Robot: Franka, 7 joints.
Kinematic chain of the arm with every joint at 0, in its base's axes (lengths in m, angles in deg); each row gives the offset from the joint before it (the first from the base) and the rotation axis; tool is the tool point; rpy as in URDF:
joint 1: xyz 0 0 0.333 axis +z
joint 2: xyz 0 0 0 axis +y
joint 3: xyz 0 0 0.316 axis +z
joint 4: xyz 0.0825 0 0 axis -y
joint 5: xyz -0.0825 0 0.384 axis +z
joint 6: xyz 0 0 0 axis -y
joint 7: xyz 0.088 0 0 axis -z
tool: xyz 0 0 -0.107 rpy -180 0 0
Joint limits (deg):
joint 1: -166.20..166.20
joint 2: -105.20..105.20
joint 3: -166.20..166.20
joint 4: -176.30..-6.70
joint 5: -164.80..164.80
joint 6: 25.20..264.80
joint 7: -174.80..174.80
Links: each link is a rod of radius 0.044 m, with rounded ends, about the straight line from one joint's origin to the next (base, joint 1, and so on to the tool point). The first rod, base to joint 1, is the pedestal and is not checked.
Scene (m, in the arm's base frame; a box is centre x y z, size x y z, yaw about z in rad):
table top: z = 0
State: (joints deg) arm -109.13 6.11 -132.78 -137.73 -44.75 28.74 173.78
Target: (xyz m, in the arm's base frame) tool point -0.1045 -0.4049 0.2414
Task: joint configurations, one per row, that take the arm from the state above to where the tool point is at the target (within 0.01 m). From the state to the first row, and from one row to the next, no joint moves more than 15 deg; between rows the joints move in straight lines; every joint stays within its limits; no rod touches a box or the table.
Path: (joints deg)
1: -99.66 12.18 -118.24 -134.08 -40.99 32.62 173.78
2: -90.20 18.26 -103.69 -130.42 -37.22 36.50 173.78
3: -80.73 24.33 -89.15 -126.77 -33.46 40.38 173.78
4: -71.26 30.40 -74.61 -123.12 -29.70 44.26 173.78
5: -61.79 36.48 -60.06 -119.47 -25.94 48.14 173.78
6: -52.33 42.55 -45.52 -115.81 -22.17 52.02 173.78

